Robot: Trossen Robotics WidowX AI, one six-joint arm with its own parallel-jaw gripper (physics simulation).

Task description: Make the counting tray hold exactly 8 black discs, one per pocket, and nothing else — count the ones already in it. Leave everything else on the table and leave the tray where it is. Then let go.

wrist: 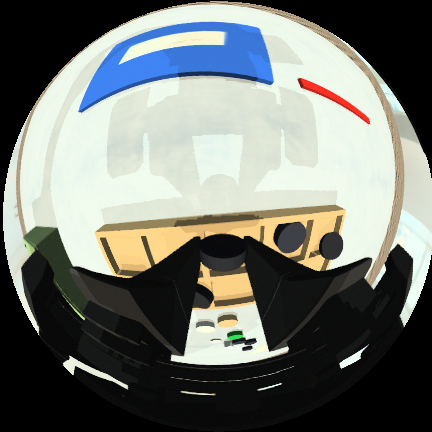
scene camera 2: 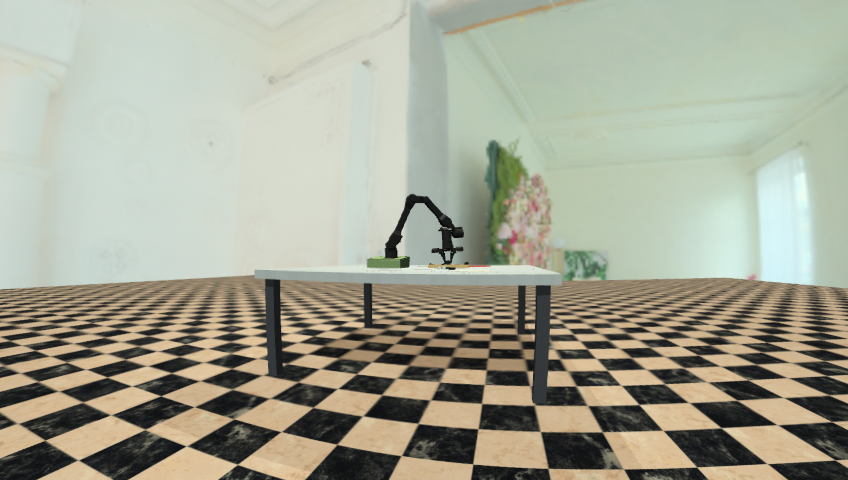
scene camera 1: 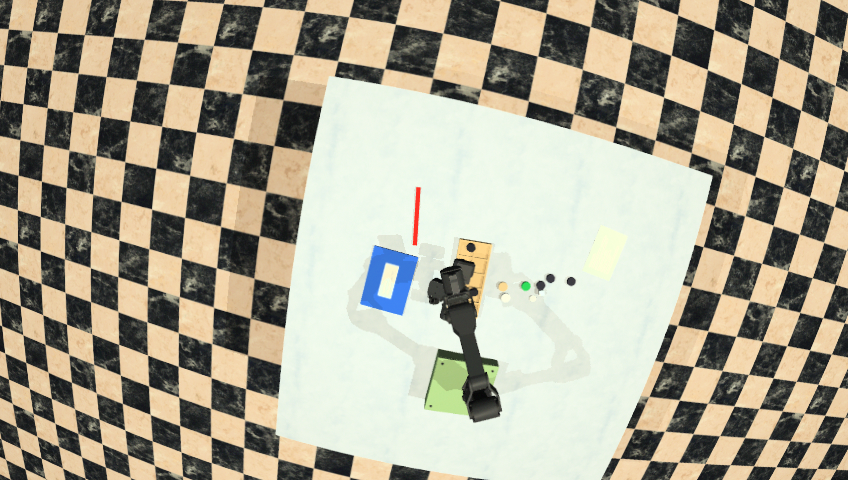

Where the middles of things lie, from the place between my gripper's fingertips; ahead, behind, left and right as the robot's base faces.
I see the tan counting tray (scene camera 1: pixel 481 256) 30 mm to the right of my hand, 20 mm ahead of it and 10 mm below it.
